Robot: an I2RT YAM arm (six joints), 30 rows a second.
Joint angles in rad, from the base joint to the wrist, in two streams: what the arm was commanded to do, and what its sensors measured. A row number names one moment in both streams.
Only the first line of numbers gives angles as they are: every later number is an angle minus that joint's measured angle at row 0.
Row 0, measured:
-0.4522 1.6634 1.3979 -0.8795 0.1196 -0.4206
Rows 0 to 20, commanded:
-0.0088 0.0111 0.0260 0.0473 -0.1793 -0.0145
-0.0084 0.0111 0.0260 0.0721 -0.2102 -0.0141
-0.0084 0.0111 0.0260 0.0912 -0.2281 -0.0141
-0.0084 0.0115 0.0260 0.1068 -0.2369 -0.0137
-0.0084 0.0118 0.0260 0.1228 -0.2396 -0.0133
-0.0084 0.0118 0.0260 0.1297 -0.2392 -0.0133
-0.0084 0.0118 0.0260 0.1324 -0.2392 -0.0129
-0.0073 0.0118 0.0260 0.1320 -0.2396 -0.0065
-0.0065 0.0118 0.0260 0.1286 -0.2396 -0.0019
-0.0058 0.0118 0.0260 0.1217 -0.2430 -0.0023
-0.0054 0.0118 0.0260 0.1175 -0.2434 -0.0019
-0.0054 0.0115 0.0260 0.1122 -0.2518 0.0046
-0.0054 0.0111 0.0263 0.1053 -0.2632 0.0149
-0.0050 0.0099 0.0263 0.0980 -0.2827 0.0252
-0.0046 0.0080 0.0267 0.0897 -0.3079 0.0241
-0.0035 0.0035 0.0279 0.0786 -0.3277 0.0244
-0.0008 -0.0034 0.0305 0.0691 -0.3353 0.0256
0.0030 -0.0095 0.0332 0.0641 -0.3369 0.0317
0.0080 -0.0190 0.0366 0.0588 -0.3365 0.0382
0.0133 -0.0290 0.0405 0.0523 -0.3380 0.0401
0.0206 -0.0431 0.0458 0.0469 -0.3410 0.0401
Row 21, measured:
0.0042 -0.0011 0.0046 0.0538 -0.2949 0.0195
